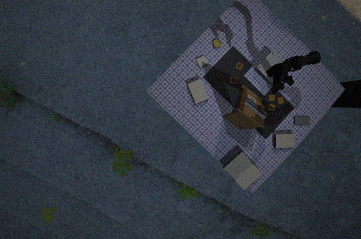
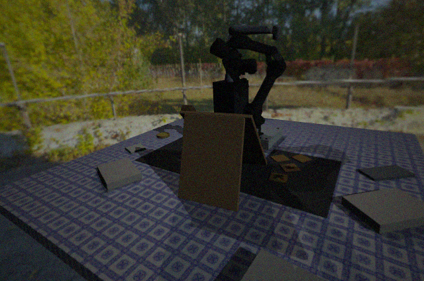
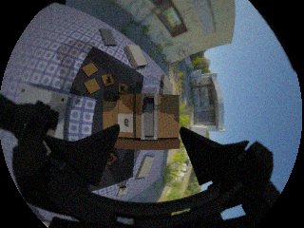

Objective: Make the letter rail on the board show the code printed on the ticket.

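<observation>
The letter tile marked f is 300 mm below my gripper tip, 190 mm to the left of it and 50 mm behind it. From my gripper tip the other things lie so: letter tile marked g: 300 mm below, 200 mm to the right, 70 mm ahead; brown letter board: 200 mm below, 150 mm ahead, 40 mm to the left; dark mat: 300 mm below, 40 mm to the right, 10 mm behind.
</observation>
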